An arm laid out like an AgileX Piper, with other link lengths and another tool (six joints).
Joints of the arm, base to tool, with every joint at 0 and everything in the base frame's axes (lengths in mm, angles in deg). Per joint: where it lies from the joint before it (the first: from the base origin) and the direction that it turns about. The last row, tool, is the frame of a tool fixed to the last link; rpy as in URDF.
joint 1: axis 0 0 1 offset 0 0 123
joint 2: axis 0 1 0 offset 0 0 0
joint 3: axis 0 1 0 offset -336.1 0 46
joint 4: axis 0.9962 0 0.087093 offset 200.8 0 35.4
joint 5: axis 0 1 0 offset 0 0 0
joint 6: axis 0.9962 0 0.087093 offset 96.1 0 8.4
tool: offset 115.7 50 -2.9 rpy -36.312 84.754 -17.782
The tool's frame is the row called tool.
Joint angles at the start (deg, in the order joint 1, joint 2, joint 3, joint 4, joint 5, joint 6):
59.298, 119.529, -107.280, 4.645, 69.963, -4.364
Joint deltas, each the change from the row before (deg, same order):
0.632, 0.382, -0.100, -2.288, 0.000, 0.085
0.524, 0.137, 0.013, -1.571, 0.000, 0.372
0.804, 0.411, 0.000, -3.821, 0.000, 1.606
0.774, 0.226, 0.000, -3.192, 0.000, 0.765
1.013, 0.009, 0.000, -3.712, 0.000, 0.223
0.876, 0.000, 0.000, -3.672, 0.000, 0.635
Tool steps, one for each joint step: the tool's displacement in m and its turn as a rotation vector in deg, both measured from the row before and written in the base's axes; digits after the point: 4 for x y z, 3 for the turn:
0.0026, -0.0017, -0.0049, -1.386, -1.796, 0.844
0.0011, -0.0010, -0.0025, -0.873, -1.202, 0.369
0.0064, -0.0029, -0.0059, -2.012, -2.825, -0.242
0.0047, -0.0024, -0.0034, -1.574, -2.562, 0.483
0.0048, -0.0029, -0.0014, -1.655, -3.228, 1.334
0.0059, -0.0026, -0.0004, -1.455, -3.188, 0.798

